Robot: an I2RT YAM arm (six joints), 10 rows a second.
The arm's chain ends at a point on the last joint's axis. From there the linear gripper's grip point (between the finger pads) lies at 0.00 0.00 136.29 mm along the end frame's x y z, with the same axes.
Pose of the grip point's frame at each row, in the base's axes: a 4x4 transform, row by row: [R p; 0 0 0 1], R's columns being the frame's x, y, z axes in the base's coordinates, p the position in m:
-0.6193 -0.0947 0.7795 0.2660; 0.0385 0.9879 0.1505 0.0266; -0.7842 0.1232 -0.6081 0.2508; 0 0 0 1
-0.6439 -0.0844 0.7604 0.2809; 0.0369 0.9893 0.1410 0.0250; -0.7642 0.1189 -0.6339 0.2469; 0 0 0 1
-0.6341 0.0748 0.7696 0.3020; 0.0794 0.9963 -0.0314 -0.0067; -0.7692 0.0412 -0.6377 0.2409; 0 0 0 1
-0.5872 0.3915 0.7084 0.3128; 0.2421 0.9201 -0.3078 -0.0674; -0.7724 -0.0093 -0.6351 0.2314; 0 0 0 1
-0.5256 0.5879 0.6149 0.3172; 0.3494 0.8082 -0.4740 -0.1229; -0.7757 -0.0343 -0.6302 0.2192; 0 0 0 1
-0.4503 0.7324 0.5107 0.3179; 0.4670 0.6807 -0.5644 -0.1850; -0.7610 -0.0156 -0.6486 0.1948; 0 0 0 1
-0.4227 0.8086 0.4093 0.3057; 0.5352 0.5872 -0.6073 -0.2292; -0.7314 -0.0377 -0.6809 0.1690; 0 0 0 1
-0.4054 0.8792 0.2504 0.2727; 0.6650 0.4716 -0.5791 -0.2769; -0.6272 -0.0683 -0.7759 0.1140; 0 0 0 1
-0.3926 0.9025 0.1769 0.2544; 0.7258 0.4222 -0.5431 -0.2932; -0.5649 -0.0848 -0.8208 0.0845; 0 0 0 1
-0.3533 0.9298 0.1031 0.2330; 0.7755 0.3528 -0.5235 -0.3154; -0.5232 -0.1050 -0.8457 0.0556; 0 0 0 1
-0.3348 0.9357 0.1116 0.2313; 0.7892 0.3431 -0.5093 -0.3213; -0.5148 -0.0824 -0.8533 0.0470; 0 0 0 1
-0.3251 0.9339 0.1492 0.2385; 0.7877 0.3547 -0.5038 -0.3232; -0.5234 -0.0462 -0.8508 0.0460; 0 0 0 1
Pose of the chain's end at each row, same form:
-0.6193 -0.0947 0.7795 0.1598; 0.0385 0.9879 0.1505 0.0061; -0.7842 0.1232 -0.6081 0.3337; 0 0 0 1
-0.6439 -0.0844 0.7604 0.1773; 0.0369 0.9893 0.1410 0.0058; -0.7642 0.1189 -0.6339 0.3333; 0 0 0 1
-0.6341 0.0748 0.7696 0.1971; 0.0794 0.9963 -0.0314 -0.0024; -0.7692 0.0412 -0.6377 0.3278; 0 0 0 1
-0.5872 0.3915 0.7084 0.2163; 0.2421 0.9201 -0.3078 -0.0254; -0.7724 -0.0093 -0.6351 0.3180; 0 0 0 1
-0.5256 0.5879 0.6149 0.2334; 0.3494 0.8082 -0.4740 -0.0583; -0.7757 -0.0343 -0.6302 0.3051; 0 0 0 1
-0.4503 0.7324 0.5107 0.2483; 0.4670 0.6807 -0.5644 -0.1081; -0.7610 -0.0156 -0.6486 0.2832; 0 0 0 1
-0.4227 0.8086 0.4093 0.2499; 0.5352 0.5872 -0.6073 -0.1464; -0.7314 -0.0377 -0.6809 0.2618; 0 0 0 1
-0.4054 0.8792 0.2504 0.2386; 0.6650 0.4716 -0.5791 -0.1980; -0.6272 -0.0683 -0.7759 0.2197; 0 0 0 1
-0.3926 0.9025 0.1769 0.2303; 0.7258 0.4222 -0.5431 -0.2192; -0.5649 -0.0848 -0.8208 0.1964; 0 0 0 1
-0.3533 0.9298 0.1031 0.2189; 0.7755 0.3528 -0.5235 -0.2441; -0.5232 -0.1050 -0.8457 0.1709; 0 0 0 1
-0.3348 0.9357 0.1116 0.2161; 0.7892 0.3431 -0.5093 -0.2519; -0.5148 -0.0824 -0.8533 0.1633; 0 0 0 1
-0.3251 0.9339 0.1492 0.2182; 0.7877 0.3547 -0.5038 -0.2545; -0.5234 -0.0462 -0.8508 0.1620; 0 0 0 1

